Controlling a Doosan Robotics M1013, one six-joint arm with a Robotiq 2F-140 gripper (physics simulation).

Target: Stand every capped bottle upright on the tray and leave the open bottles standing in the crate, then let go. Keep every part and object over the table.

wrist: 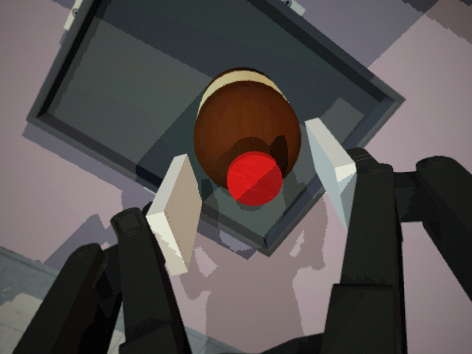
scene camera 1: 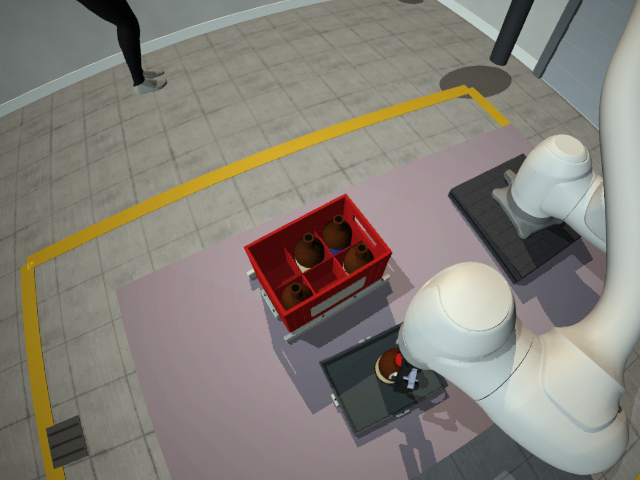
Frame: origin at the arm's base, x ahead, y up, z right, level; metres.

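Seen in the pictures: gripper, fingertip midpoint: [wrist: 251, 162] [scene camera 1: 399, 360]; arm's base at its link origin: [scene camera 1: 527, 207].
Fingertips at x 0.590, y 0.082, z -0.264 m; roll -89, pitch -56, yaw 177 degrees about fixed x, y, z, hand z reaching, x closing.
Pixels of each thing's top centre, then the offset from my fingertips to it. "spot": a spot on its surface instead. Level surfaces: height alone.
- brown bottle at its top centre: [wrist: 254, 181] [scene camera 1: 402, 359] dz -0.001, dx -0.001, dy +0.024 m
- red cap at its top centre: [wrist: 254, 181] [scene camera 1: 402, 359] dz -0.001, dx -0.001, dy +0.024 m
- dark tray at a spot on its surface: [wrist: 125, 75] [scene camera 1: 358, 399] spot: dz -0.043, dx +0.094, dy -0.131 m
- red crate at its top centre: [scene camera 1: 317, 249] dz +0.282, dx +0.084, dy +0.039 m
- pale frame at a spot on its surface: [scene camera 1: 295, 337] spot: dz +0.150, dx +0.188, dy -0.128 m
- pink table at its surface level: dy -0.136 m
A brown bottle [scene camera 1: 386, 365] [wrist: 245, 120] with a red cap [scene camera 1: 398, 359] [wrist: 255, 178] and a cream band stands upright on the dark tray [scene camera 1: 356, 405] [wrist: 125, 75]. My gripper [scene camera 1: 403, 377] [wrist: 251, 162] is partly open, its pale finger pads on either side of the cap with gaps between, holding nothing. Several brown open bottles stand in the red crate [scene camera 1: 276, 240]: one at the back right [scene camera 1: 337, 235], one at the back middle [scene camera 1: 309, 253], one at the front right [scene camera 1: 358, 259] and one at the front left [scene camera 1: 295, 296]. Their lower parts are largely hidden.
The crate rests on a pale frame [scene camera 1: 295, 337] on the pink table [scene camera 1: 206, 361], behind the tray. The black base plate [scene camera 1: 478, 206] with the white arm's base is at the right. The arm overhangs the tray's right side in the scene view.
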